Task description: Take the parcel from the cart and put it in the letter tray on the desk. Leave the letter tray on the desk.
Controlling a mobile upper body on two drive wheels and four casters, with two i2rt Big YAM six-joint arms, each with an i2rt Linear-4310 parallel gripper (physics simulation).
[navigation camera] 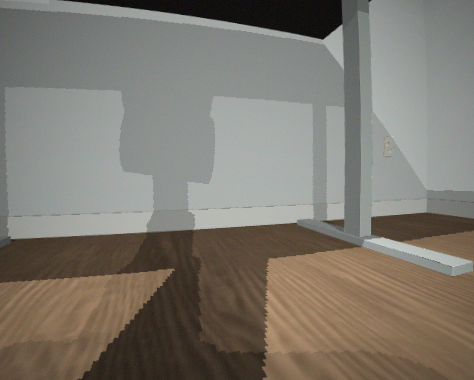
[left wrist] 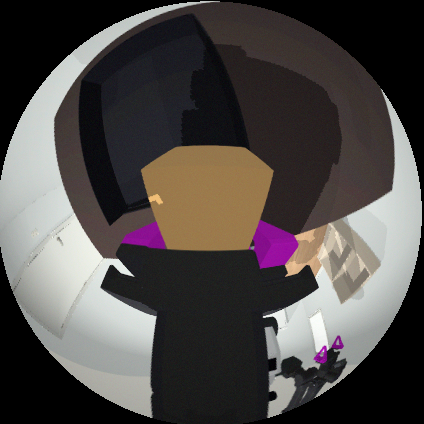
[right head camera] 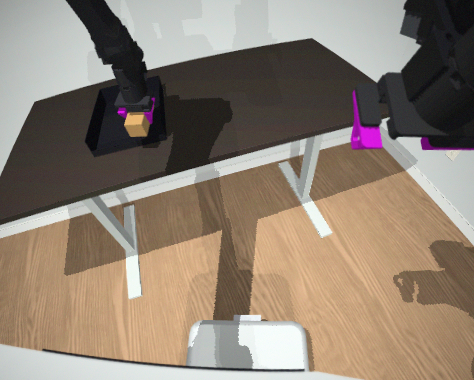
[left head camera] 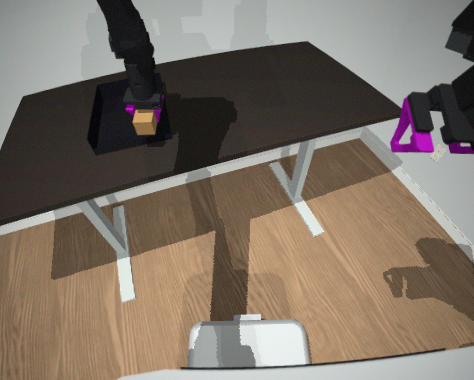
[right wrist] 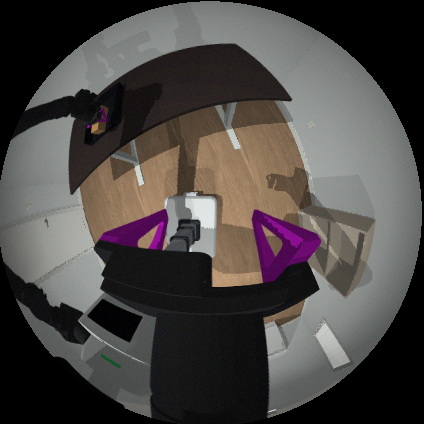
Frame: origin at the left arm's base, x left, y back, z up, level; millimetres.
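Where they show: left gripper, fingertip midpoint: (right wrist: 103, 121); right gripper, fingertip midpoint: (right head camera: 388, 144) (left head camera: 421, 148) (right wrist: 209, 213).
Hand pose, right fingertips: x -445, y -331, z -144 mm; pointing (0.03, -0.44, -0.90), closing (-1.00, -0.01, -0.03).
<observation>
Things, the pixels of their top centre, and the offset from my right fingertips. Level surfaces: height alone.
- orange-brown box parcel at its top centre: (left wrist: 202, 271) (left head camera: 144, 100) (right head camera: 135, 103) (right wrist: 93, 116) dx +518, dy -393, dz -159 mm
- black letter tray at its top centre: (left wrist: 123, 96) (left head camera: 127, 100) (right head camera: 125, 103) (right wrist: 99, 108) dx +639, dy -547, dz -246 mm
- dark desk at its surface level: dz -316 mm
- wooden floor at its surface level: dz -1265 mm
My left gripper (left head camera: 144, 112) (right head camera: 136, 113) (left wrist: 209, 212) (right wrist: 103, 121) is shut on the orange-brown box parcel (left head camera: 144, 123) (right head camera: 136, 125) (left wrist: 207, 200) (right wrist: 97, 128) and holds it over the black letter tray (left head camera: 111, 132) (right head camera: 102, 132) (left wrist: 140, 110) (right wrist: 118, 105), towards the tray's right side in the head views. The height above the tray floor is hard to tell. The tray sits on the dark desk (left head camera: 270, 95) (right head camera: 275, 90) (left wrist: 365, 125) (right wrist: 200, 75). My right gripper (left head camera: 439, 142) (right head camera: 407, 142) (left wrist: 331, 340) (right wrist: 209, 213) is open and empty, right of the desk in the head views. The cart cannot be made out.
Pale desk legs (left head camera: 122, 245) (right head camera: 131, 245) (navigation camera: 357, 125) stand on the wooden floor (left head camera: 345, 280) (navigation camera: 350, 305). My white base (left head camera: 280, 340) (right head camera: 275, 340) is in front of the desk. A beige shelf unit (right wrist: 345, 217) stands at the right in the right wrist view. Walls surround the desk's far side.
</observation>
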